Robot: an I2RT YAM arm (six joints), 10 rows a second.
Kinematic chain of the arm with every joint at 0, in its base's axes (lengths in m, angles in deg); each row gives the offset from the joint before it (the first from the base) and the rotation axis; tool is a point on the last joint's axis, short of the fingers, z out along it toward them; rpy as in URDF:
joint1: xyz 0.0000 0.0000 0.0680 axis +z
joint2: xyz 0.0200 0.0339 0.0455 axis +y
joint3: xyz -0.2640 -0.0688 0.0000 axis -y
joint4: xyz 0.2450 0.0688 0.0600 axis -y
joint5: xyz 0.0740 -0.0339 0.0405 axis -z
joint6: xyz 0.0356 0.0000 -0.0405 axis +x
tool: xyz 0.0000 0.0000 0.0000 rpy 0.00 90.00 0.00
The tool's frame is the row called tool.
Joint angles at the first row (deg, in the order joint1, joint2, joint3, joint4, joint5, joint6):
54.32, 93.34, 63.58, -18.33, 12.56, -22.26
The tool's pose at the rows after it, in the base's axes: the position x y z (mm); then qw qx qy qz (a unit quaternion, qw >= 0):
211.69 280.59 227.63 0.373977 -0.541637 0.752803 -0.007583
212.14 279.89 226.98 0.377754 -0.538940 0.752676 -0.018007
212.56 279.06 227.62 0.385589 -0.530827 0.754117 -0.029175
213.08 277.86 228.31 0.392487 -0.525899 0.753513 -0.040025
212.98 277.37 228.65 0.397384 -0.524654 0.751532 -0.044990
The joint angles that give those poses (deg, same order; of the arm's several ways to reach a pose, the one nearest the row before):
54.33, 93.43, 63.81, -18.18, 13.56, -22.40
54.33, 93.40, 63.53, -17.74, 14.84, -22.66
54.36, 93.19, 63.22, -17.02, 16.55, -22.48
54.32, 92.93, 62.88, -16.35, 18.00, -22.76
54.35, 92.72, 62.56, -15.72, 18.67, -23.11

